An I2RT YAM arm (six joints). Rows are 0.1 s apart.
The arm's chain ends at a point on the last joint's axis. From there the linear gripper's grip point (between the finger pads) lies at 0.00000 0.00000 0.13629 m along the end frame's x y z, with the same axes.
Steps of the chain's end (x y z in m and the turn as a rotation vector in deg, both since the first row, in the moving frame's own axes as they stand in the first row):
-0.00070, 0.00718, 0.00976, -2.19, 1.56, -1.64
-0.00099, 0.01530, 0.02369, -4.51, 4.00, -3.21
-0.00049, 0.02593, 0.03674, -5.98, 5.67, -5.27
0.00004, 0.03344, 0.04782, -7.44, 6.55, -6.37
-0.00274, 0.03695, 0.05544, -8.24, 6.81, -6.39
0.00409, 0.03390, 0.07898, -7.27, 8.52, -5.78
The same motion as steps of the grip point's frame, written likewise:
0.00308, 0.01233, 0.00961, -2.19, 1.56, -1.64
0.00880, 0.02574, 0.02294, -4.51, 4.00, -3.21
0.01358, 0.03947, 0.03533, -5.98, 5.67, -5.27
0.01649, 0.05015, 0.04579, -7.44, 6.55, -6.37
0.01442, 0.05550, 0.05308, -8.24, 6.81, -6.39
0.02506, 0.05004, 0.07639, -7.27, 8.52, -5.78

